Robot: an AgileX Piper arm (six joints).
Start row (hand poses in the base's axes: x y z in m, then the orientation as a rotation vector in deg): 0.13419, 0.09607, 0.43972, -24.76, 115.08, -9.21
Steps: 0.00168, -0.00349, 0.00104, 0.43, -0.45, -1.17; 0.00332, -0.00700, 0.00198, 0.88, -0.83, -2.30; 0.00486, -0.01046, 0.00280, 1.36, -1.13, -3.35; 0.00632, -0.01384, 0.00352, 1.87, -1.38, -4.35; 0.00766, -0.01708, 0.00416, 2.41, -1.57, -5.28; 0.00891, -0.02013, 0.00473, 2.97, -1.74, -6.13; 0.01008, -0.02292, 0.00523, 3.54, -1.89, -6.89; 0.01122, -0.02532, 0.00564, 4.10, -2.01, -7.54; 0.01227, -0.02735, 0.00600, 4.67, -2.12, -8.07; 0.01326, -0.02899, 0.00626, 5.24, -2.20, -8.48; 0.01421, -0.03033, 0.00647, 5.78, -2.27, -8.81
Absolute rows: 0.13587, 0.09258, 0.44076, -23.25, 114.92, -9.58; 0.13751, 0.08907, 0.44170, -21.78, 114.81, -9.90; 0.13905, 0.08561, 0.44252, -20.38, 114.75, -10.12; 0.14051, 0.08223, 0.44324, -19.02, 114.72, -10.27; 0.14185, 0.07899, 0.44388, -17.72, 114.72, -10.33; 0.14310, 0.07594, 0.44445, -16.50, 114.72, -10.32; 0.14427, 0.07315, 0.44495, -15.35, 114.71, -10.24; 0.14541, 0.07075, 0.44536, -14.33, 114.70, -10.09; 0.14646, 0.06872, 0.44572, -13.43, 114.68, -9.87; 0.14745, 0.06708, 0.44598, -12.65, 114.66, -9.56; 0.14840, 0.06574, 0.44619, -11.97, 114.64, -9.23
